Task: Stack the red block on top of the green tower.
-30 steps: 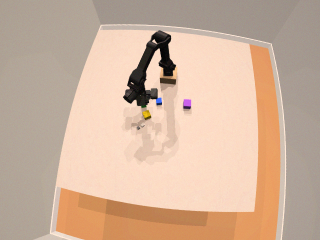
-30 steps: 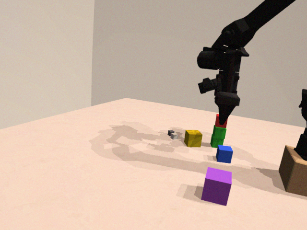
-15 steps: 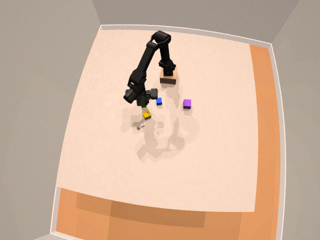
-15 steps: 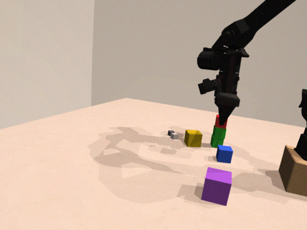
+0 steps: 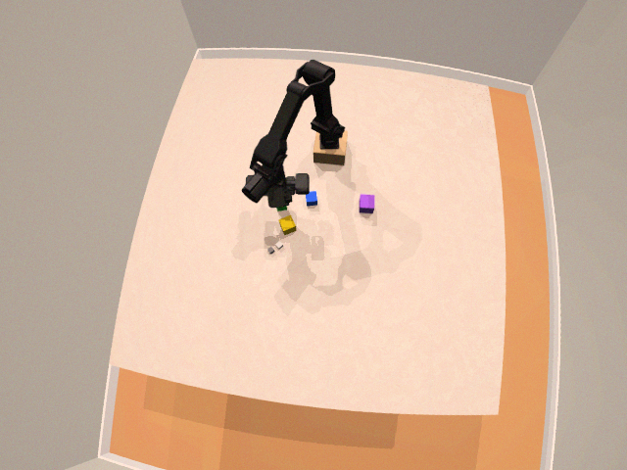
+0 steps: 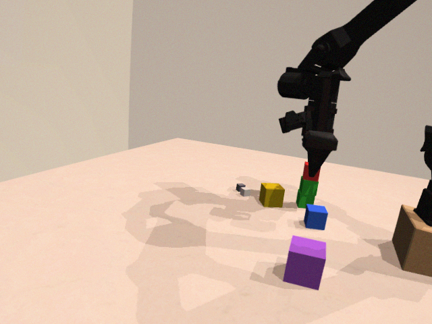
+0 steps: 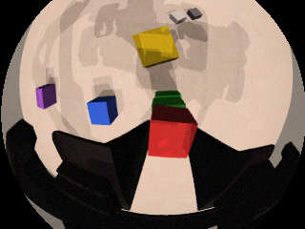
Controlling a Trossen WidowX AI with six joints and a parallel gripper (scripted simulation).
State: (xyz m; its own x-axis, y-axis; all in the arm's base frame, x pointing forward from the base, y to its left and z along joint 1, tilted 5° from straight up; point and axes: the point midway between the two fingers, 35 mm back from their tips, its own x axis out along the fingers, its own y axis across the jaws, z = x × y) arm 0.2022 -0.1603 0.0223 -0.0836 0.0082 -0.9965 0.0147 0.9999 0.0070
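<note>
Right now the red block is 1 cm above my gripper tip. The rest, counted from my gripper tip: purple block 27 cm to the left, 5 cm below, 1 cm ahead; then blue block 10 cm to the left, 6 cm below, 1 cm behind; then yellow block 8 cm ahead, 5 cm below, 2 cm to the left.
</note>
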